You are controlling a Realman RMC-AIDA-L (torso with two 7-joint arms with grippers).
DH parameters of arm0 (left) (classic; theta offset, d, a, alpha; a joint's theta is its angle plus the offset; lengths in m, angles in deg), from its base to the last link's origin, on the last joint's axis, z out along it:
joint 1: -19.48 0.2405 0 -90
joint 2: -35.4 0 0 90
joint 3: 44.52 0.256 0 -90
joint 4: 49.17 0 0 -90
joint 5: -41.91 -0.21 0 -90
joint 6: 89.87 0 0 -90
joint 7: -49.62 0.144 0 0
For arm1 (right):
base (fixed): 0 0 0 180
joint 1: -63.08 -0.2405 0 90
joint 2: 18.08 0 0 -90
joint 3: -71.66 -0.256 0 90
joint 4: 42.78 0 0 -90
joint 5: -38.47 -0.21 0 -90
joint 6: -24.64 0 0 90
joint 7: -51.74 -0.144 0 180
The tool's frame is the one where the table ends.
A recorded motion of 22 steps. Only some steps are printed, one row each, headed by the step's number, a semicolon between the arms.
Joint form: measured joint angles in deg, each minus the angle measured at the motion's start. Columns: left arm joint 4, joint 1, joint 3, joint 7, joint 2, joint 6, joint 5; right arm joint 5, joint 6, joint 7, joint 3, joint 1, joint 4, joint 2.
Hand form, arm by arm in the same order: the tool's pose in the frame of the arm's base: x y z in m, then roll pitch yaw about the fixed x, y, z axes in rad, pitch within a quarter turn. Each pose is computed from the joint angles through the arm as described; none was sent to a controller.
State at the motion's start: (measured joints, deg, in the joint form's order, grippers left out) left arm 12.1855 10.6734 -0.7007 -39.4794 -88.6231 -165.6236 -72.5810; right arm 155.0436 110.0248 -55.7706 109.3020 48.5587 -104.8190 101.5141
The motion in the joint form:
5: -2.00 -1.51 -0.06 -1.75 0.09 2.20 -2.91; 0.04 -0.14 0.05 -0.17 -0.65 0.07 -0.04
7: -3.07 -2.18 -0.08 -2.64 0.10 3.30 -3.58; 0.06 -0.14 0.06 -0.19 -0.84 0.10 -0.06
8: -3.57 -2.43 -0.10 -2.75 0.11 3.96 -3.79; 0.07 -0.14 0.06 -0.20 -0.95 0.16 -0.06
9: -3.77 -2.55 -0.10 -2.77 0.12 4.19 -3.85; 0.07 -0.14 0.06 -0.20 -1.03 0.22 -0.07
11: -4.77 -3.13 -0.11 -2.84 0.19 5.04 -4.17; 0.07 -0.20 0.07 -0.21 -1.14 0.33 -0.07
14: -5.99 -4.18 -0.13 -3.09 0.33 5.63 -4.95; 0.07 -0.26 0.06 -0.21 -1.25 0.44 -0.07
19: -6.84 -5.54 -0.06 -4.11 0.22 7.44 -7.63; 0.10 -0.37 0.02 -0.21 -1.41 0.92 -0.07
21: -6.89 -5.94 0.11 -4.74 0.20 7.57 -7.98; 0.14 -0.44 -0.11 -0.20 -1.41 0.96 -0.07
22: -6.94 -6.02 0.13 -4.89 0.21 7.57 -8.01; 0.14 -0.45 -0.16 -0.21 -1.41 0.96 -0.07
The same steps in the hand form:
5: -0.3455 0.2818 0.0352 -2.6015 -0.4560 0.6323; 0.3226 0.2974 0.0813 -2.7847 0.5884 -0.8037
7: -0.3472 0.2845 0.0320 -2.6060 -0.4569 0.6564; 0.3218 0.2984 0.0814 -2.7846 0.5882 -0.8008
8: -0.3484 0.2856 0.0308 -2.6029 -0.4563 0.6630; 0.3213 0.2989 0.0812 -2.7855 0.5883 -0.8001
9: -0.3487 0.2862 0.0303 -2.6020 -0.4561 0.6647; 0.3210 0.2993 0.0810 -2.7864 0.5883 -0.7997
11: -0.3497 0.2885 0.0278 -2.6024 -0.4539 0.6733; 0.3208 0.2999 0.0808 -2.7870 0.5889 -0.7996
14: -0.3494 0.2923 0.0241 -2.6113 -0.4451 0.6815; 0.3205 0.3005 0.0805 -2.7880 0.5895 -0.7998
19: -0.3509 0.2978 0.0196 -2.6035 -0.4116 0.6968; 0.3207 0.3009 0.0789 -2.7949 0.5907 -0.8069
21: -0.3493 0.2998 0.0186 -2.6081 -0.4096 0.7010; 0.3210 0.3009 0.0788 -2.7958 0.5911 -0.8103
22: -0.3490 0.3002 0.0184 -2.6098 -0.4101 0.7027; 0.3210 0.3009 0.0788 -2.7961 0.5916 -0.8113

